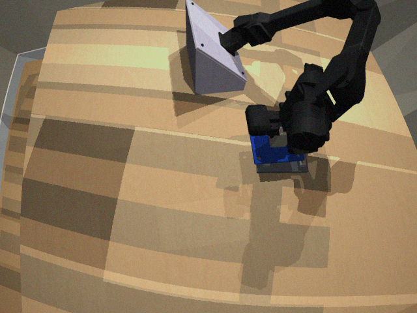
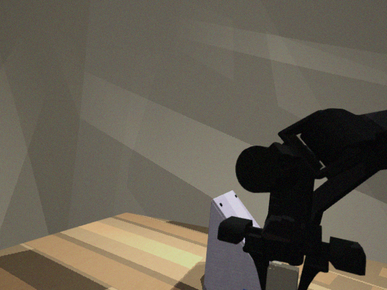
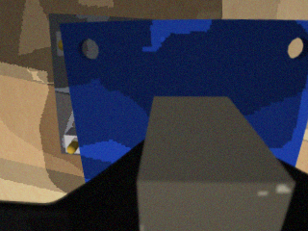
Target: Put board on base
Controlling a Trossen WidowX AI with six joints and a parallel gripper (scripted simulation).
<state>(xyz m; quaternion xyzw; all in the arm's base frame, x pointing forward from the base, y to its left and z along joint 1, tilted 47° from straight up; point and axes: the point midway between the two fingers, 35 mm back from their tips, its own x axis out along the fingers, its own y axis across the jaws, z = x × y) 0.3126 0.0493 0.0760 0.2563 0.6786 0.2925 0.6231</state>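
Right now the grey base is 4 cm to the left of my gripper tip and 10 cm below it. From my gripper tip the other things lie so: flat blue board (right at my gripper tip).
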